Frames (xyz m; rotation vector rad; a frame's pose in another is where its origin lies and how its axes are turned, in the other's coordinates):
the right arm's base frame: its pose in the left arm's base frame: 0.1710 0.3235 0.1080 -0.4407 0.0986 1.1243
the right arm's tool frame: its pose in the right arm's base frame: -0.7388 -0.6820 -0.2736 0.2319 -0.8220 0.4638
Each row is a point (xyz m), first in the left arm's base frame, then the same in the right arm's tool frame.
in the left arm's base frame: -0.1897 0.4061 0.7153
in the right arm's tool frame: 1.2202 0.5400 -0.0219
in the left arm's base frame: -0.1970 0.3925 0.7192
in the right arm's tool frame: 1.2105 0.5481 -0.0123
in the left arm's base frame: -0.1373 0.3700 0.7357
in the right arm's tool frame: 1.1899 0.4893 0.0094
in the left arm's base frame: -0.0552 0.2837 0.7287
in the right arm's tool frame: 1.0993 0.4163 0.0360
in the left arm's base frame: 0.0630 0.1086 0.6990
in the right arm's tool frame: 0.9149 0.3177 0.0781
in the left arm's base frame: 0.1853 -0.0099 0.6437
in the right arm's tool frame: 0.7703 0.2122 0.0729
